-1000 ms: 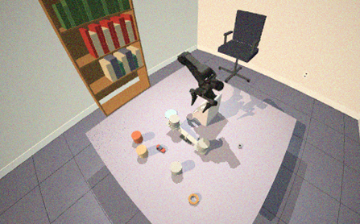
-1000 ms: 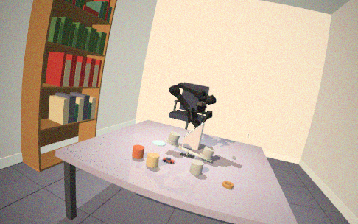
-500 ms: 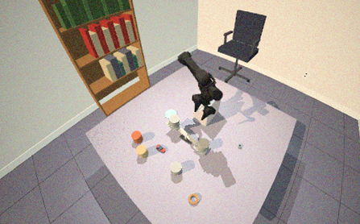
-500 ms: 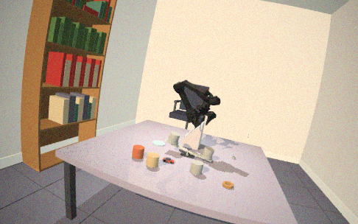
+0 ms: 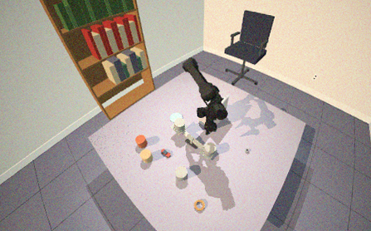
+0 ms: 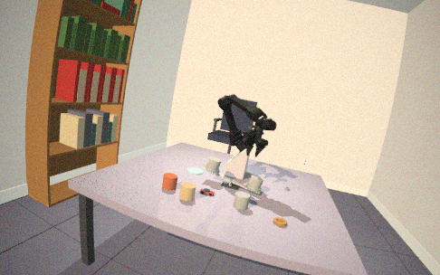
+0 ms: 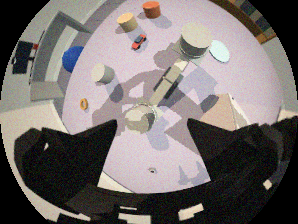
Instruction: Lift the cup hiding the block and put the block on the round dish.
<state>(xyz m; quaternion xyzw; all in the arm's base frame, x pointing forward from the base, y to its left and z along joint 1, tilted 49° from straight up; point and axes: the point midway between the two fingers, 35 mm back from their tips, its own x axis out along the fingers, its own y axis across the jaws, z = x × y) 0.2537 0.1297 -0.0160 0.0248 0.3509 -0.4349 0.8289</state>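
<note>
The green block lies 3 cm ahead of my gripper tip, 6 cm to the left of it and 15 cm below it. The rest, counted from my gripper tip: yellow cylinder 33 cm ahead, 19 cm to the right, 16 cm below; round dish 4 cm behind, 33 cm to the right, 19 cm below; red toy car 22 cm ahead, 15 cm to the right, 18 cm below.
</note>
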